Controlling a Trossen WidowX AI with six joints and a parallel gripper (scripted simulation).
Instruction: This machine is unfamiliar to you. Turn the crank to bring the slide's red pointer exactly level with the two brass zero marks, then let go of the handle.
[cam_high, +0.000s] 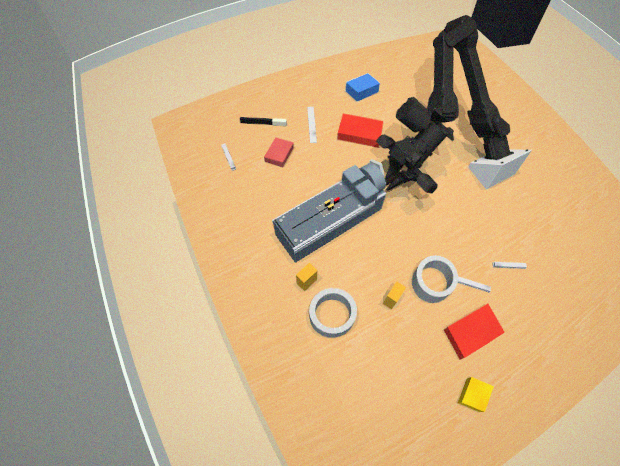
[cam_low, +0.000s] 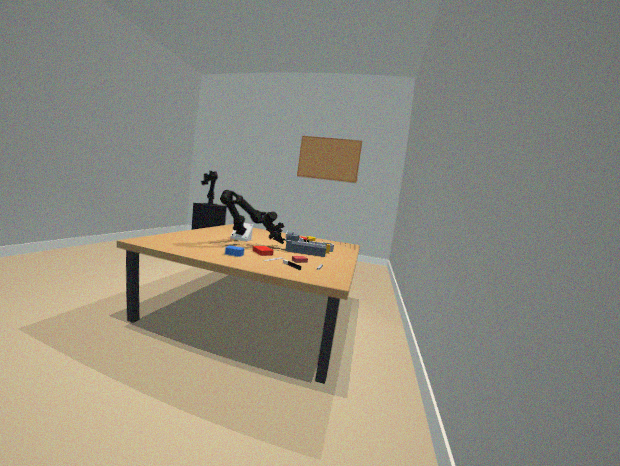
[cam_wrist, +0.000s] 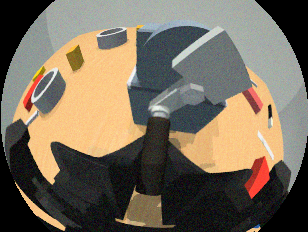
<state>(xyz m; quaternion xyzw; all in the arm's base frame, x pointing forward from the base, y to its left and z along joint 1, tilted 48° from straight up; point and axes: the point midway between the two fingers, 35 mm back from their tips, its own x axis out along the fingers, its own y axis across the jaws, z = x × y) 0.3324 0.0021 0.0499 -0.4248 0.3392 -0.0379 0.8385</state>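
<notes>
Now: the red pointer 14 cm ahead of my gripper tip, 5 cm above it and 2 cm to the left of it. Round my gripper tip: red block (23 cm to the right, 21 cm ahead, 2 cm below); then blue block (38 cm to the right, 13 cm behind, 2 cm below); then dark crank handle (3 cm above, 2 cm behind).
</notes>
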